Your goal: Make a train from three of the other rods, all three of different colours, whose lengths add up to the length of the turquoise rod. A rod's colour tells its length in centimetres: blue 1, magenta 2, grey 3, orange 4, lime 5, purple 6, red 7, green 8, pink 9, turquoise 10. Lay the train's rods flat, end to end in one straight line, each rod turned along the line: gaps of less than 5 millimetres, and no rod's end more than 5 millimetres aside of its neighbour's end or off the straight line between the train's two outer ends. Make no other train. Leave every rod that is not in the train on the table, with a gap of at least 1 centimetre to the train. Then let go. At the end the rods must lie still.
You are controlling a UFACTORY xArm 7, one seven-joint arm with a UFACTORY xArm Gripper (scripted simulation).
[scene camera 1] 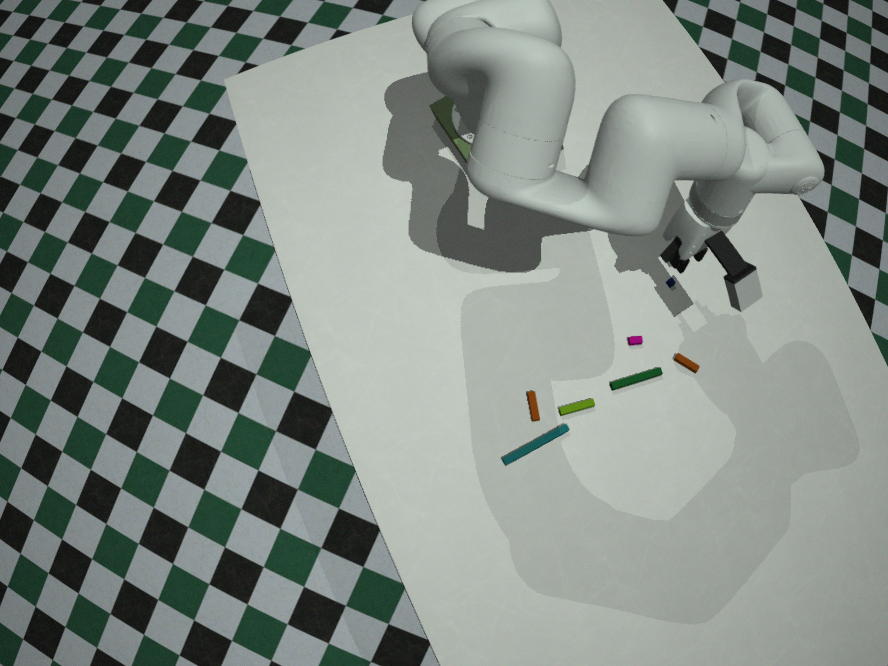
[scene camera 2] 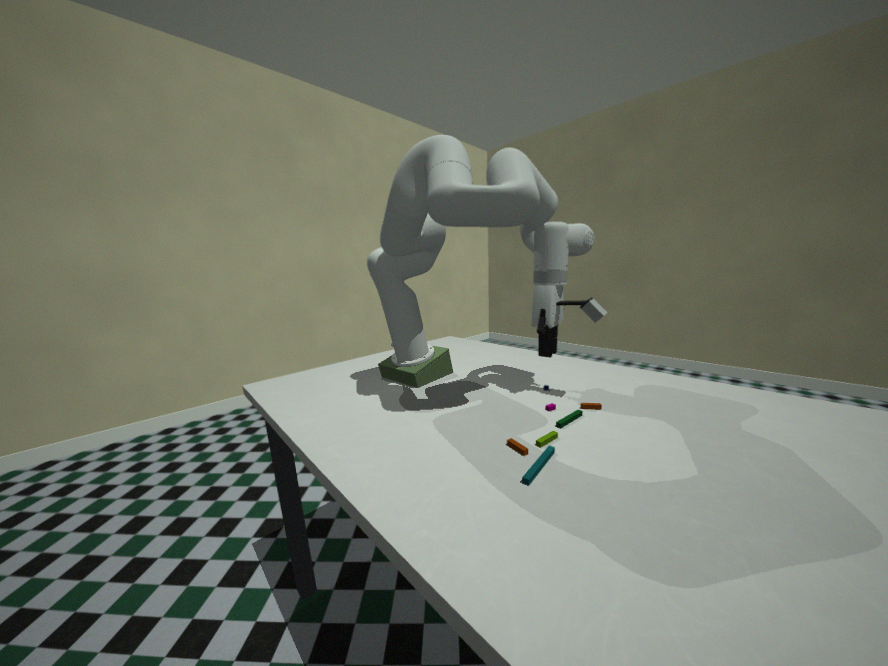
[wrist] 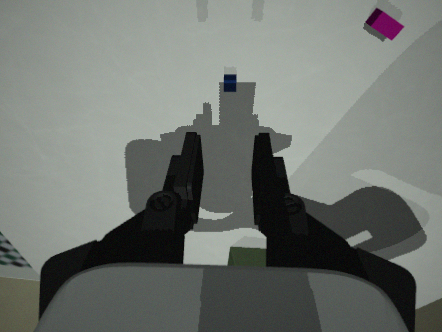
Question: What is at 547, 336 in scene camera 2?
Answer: My gripper.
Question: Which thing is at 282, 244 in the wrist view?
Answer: My gripper.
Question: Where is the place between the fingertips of my gripper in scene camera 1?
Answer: At 684, 258
